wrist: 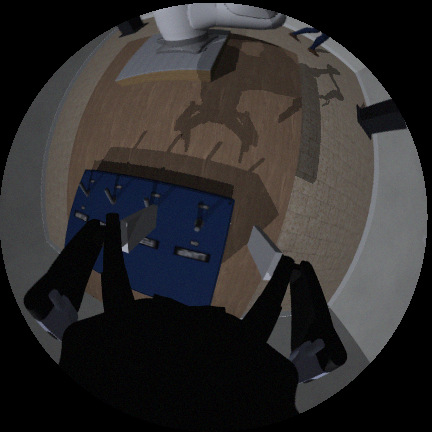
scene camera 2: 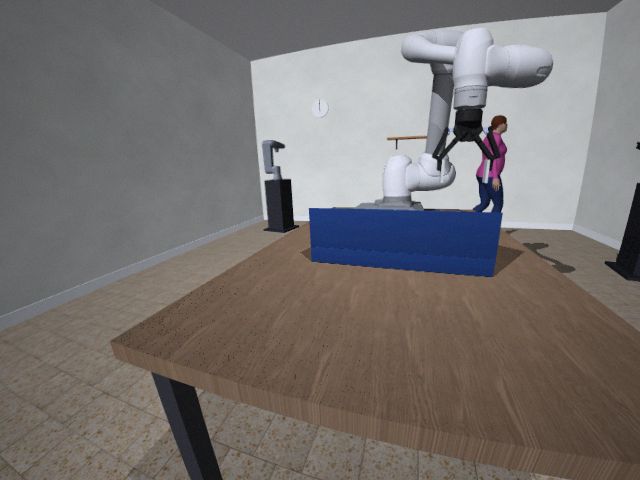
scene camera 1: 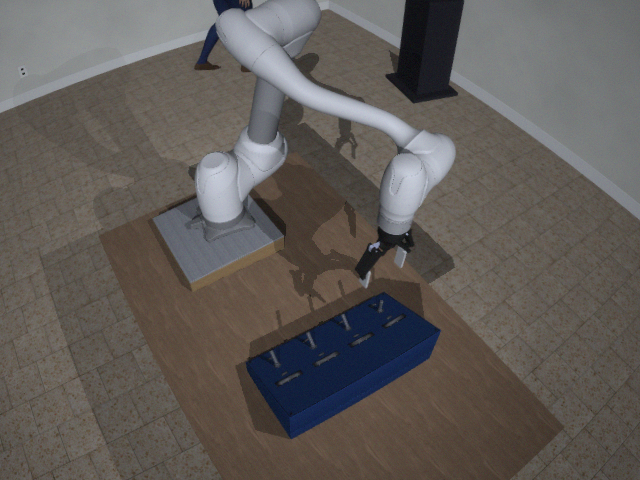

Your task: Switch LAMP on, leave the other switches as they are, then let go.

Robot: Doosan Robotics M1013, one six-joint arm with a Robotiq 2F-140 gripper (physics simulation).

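Where they show: gripper, fingertip midpoint: (wrist: pixel 202 226) (scene camera 2: pixel 462 182) (scene camera 1: pixel 381 274); arm's base, origin of the base link: (wrist: pixel 186 42) (scene camera 2: pixel 397 205) (scene camera 1: pixel 224 218).
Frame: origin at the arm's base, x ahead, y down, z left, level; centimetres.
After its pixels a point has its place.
The blue switch box (scene camera 1: pixel 356 372) {z 14.1, x 78.2, y -10.1 cm} (scene camera 2: pixel 403 237) {z 19.1, x 80.1, y -3.7 cm} (wrist: pixel 165 280) {z 29.8, x 73.3, y -9.1 cm} lies on the table. The LAMP lever (scene camera 1: pixel 381 305) {z 31.9, x 59.3, y -6.7 cm} (wrist: pixel 198 223) {z 32.0, x 58.1, y -6.6 cm} stands at the box's right end in scene camera 1. It leans toward its nameplate (scene camera 1: pixel 395 320) {z 33.5, x 65.5, y -6.1 cm} (wrist: pixel 192 254) {z 33.4, x 65.5, y -6.1 cm}, the ON side, unlike the other levers. The lettering is too blurred to read. The other levers, such as the far-left one (scene camera 1: pixel 273 358) {z -4.1, x 63.3, y -5.5 cm} (wrist: pixel 84 189) {z -3.2, x 63.2, y -5.0 cm}, lean the opposite way. My gripper (scene camera 1: pixel 383 269) {z 32.5, x 55.2, y -16.8 cm} (scene camera 2: pixel 463 174) {z 32.5, x 55.2, y -16.8 cm} (wrist: pixel 202 226) {z 32.5, x 55.2, y -16.8 cm} is open and empty, above the LAMP end, with its fingers apart from the lever. In the wrist view one finger partly hides the neighbouring switch.
The wooden table (scene camera 1: pixel 206 335) {z -19.5, x 41.9, y 5.7 cm} (scene camera 2: pixel 361 320) {z 17.3, x 107.6, y 5.7 cm} (wrist: pixel 150 110) {z 3.0, x 33.8, y 5.7 cm} carries the box and the arm's grey base plate (scene camera 1: pixel 180 248) {z -18.8, x 7.4, y 0.6 cm} (wrist: pixel 145 60) {z -10.1, x 13.6, y 0.1 cm}. A person (scene camera 1: pixel 206 46) (scene camera 2: pixel 493 165) stands beyond the table. A black pedestal (scene camera 1: pixel 429 46) (wrist: pixel 382 117) stands on the floor.
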